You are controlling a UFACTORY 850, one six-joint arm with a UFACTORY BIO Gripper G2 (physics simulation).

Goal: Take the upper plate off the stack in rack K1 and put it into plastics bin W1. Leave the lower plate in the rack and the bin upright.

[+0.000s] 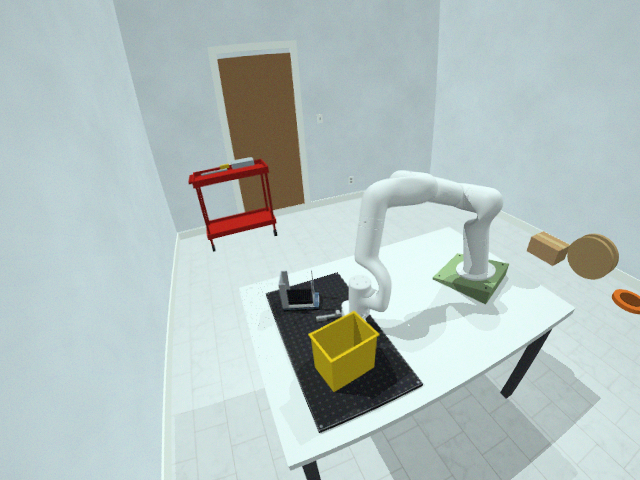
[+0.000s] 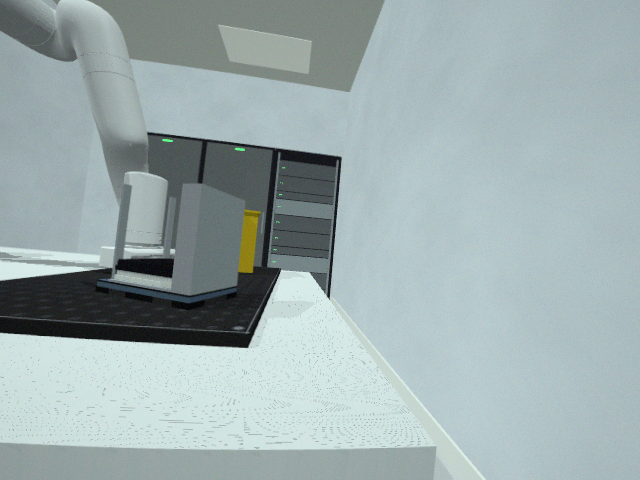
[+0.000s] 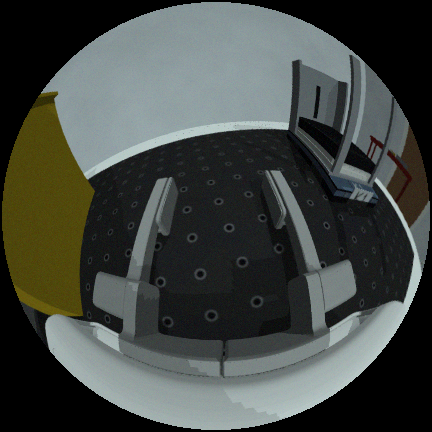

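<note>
Rack K1 (image 1: pixel 283 291) (image 2: pixel 212 242) (image 3: pixel 344 189) stands upright near the far end of the black mat, with grey walls, thin posts and a blue base. Black plate material (image 1: pixel 299 296) (image 2: pixel 144 266) (image 3: pixel 336 143) lies low inside it; I cannot tell one plate from two. The yellow bin W1 (image 1: pixel 356 361) (image 2: pixel 248 242) (image 3: pixel 45 215) stands upright on the mat; its floor is hidden. My gripper (image 1: pixel 319 326) (image 3: pixel 221 200) is shut to its narrowest, with a gap and nothing between the fingers. It is low over the mat between rack and bin, apart from both.
The black perforated mat (image 1: pixel 372 395) (image 2: pixel 129 321) (image 3: pixel 228 250) lies on the white table (image 1: pixel 413 341) (image 2: pixel 284 403). The arm's green base plate (image 1: pixel 483 291) is at the table's right. A red cart (image 1: pixel 241 224) stands beyond the table. Dark cabinets (image 2: pixel 302 224) stand in the background.
</note>
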